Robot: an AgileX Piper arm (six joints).
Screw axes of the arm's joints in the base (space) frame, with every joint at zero. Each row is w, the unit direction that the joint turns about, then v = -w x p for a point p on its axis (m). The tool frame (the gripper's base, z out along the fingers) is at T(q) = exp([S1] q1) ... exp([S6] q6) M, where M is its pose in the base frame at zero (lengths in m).
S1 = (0, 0, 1, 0, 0, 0)
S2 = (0, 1, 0, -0.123, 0, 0)
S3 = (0, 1, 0, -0.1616, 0, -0.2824)
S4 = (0.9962, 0, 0.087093, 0, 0.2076, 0)
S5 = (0, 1, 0, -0.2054, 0, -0.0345)
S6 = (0.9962, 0, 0.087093, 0, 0.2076, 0)
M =
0.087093 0 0.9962 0.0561
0 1 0 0
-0.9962 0 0.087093 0.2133
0 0 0 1
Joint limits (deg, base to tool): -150..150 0..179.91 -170..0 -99.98..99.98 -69.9..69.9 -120..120
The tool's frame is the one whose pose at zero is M.
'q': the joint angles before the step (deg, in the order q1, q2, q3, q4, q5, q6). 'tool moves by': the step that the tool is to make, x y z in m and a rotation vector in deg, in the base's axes. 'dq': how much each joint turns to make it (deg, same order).
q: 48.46, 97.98, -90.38, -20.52, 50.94, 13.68
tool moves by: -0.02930, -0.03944, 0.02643, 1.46, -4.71, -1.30
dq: 0.00, -10.74, 8.12, -4.07, -0.96, 2.42
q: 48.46, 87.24, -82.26, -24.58, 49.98, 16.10
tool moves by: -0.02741, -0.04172, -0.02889, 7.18, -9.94, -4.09
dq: 0.00, -11.87, 21.61, -20.23, -15.67, 23.72
